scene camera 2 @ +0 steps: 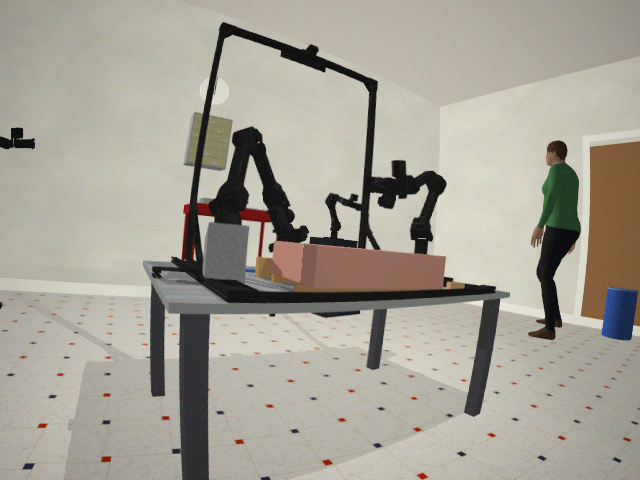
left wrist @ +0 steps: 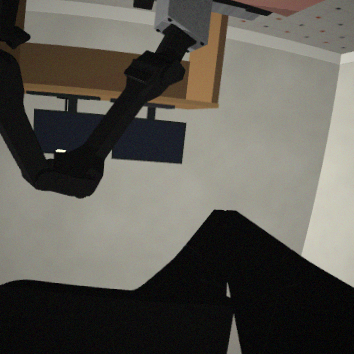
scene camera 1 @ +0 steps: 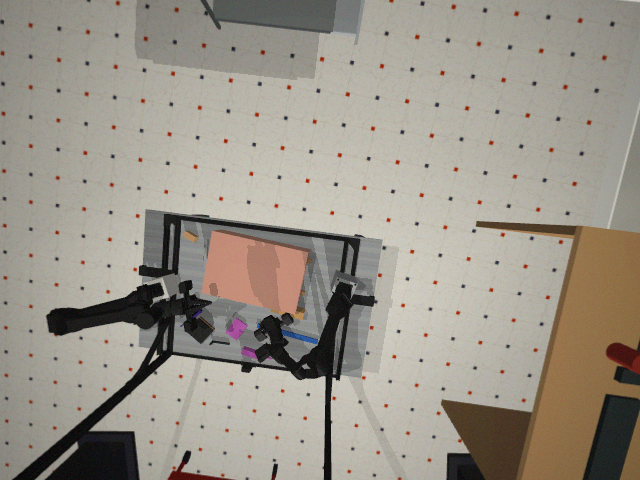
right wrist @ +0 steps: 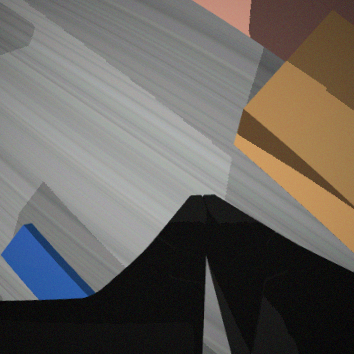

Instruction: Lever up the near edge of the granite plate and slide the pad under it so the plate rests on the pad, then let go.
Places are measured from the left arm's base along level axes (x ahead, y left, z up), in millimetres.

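Pixels of known places: left gripper, between the fingertips: (scene camera 2: 372, 184) (left wrist: 222, 220) (scene camera 1: 211, 302); right gripper, between the fingertips: (scene camera 1: 271, 315) (right wrist: 201, 206); left arm's base, origin of its link: (scene camera 1: 156, 290); right arm's base, origin of its link: (scene camera 2: 226, 232) (left wrist: 178, 35) (scene camera 1: 344, 288).
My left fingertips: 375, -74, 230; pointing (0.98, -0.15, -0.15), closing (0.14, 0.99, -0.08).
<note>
Ahead of a thing's pixels: the offset from my left fingertips to its top centre, as dx, dy, dz.
The granite plate, a thick salmon slab {+111, +33, -225} (scene camera 1: 232, 263) (scene camera 2: 377, 268) (right wrist: 220, 10), lies over tan wooden pieces, with a tan block {+193, -210, -283} (scene camera 1: 299, 313) (scene camera 2: 264, 267) (right wrist: 295, 110) at its near right corner. A blue bar {+166, -356, -326} (scene camera 1: 299, 336) (right wrist: 40, 262) lies in front of it. A magenta square piece {-109, -251, -333} (scene camera 1: 236, 328) and another magenta piece {-41, -410, -316} (scene camera 1: 249, 352) lie nearer the front edge; I cannot tell which thing is the pad. My left gripper (scene camera 1: 209, 303) (left wrist: 222, 220) is shut and empty, raised above the table left of the magenta square. My right gripper (right wrist: 201, 206) is shut and empty, between the blue bar and tan block; in scene camera 1 its wrist hides the fingertips.
A dark block {-295, -207, -323} (scene camera 1: 200, 331) lies below the left gripper, beside a thin purple piece {-328, -130, -314} (scene camera 1: 196, 314). A small tan block {-187, +282, -316} (scene camera 1: 190, 236) lies at the back left. A black frame (scene camera 1: 258, 229) (scene camera 2: 372, 124) stands around the work area. A small black piece {-217, -303, -312} (scene camera 1: 220, 342) lies near the front edge.
</note>
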